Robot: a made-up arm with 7 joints.
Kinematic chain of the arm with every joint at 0, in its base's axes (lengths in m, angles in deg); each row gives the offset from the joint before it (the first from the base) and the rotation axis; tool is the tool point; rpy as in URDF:
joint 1: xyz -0.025 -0.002 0.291 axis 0 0.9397 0.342
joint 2: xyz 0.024 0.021 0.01 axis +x
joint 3: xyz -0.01 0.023 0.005 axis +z
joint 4: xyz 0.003 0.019 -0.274 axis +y
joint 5: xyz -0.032 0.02 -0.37 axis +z
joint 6: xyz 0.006 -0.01 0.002 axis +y
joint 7: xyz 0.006 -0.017 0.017 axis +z
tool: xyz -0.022 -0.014 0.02 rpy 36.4 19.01 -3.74
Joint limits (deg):
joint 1: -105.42..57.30
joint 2: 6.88..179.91
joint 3: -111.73..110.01
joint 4: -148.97..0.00
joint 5: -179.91..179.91
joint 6: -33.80..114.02
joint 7: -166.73..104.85
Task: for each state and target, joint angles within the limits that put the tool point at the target. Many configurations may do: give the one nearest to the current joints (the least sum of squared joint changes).
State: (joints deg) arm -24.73 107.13 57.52 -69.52 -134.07 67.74 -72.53
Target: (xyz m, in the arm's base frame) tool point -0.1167 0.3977 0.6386
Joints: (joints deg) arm -37.66 90.14 80.61 -82.62 -134.93 61.32 -69.92
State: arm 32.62 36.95 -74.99 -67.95 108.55 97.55 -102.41
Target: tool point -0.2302 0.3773 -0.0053
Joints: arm 44.36 86.89 -82.67 -77.86 106.91 88.02 -96.30
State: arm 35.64 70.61 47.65 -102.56 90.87 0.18 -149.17
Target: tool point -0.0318 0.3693 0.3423
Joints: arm 46.10 30.23 71.19 -121.16 89.30 -2.26 -151.05
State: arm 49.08 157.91 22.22 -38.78 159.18 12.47 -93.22
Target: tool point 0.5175 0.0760 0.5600
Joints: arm 56.86 174.81 24.11 -28.70 159.07 20.22 -99.00
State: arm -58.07 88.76 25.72 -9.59 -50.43 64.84 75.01
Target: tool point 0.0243 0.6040 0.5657
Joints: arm -59.91 106.57 27.59 -13.36 -51.38 71.95 78.95
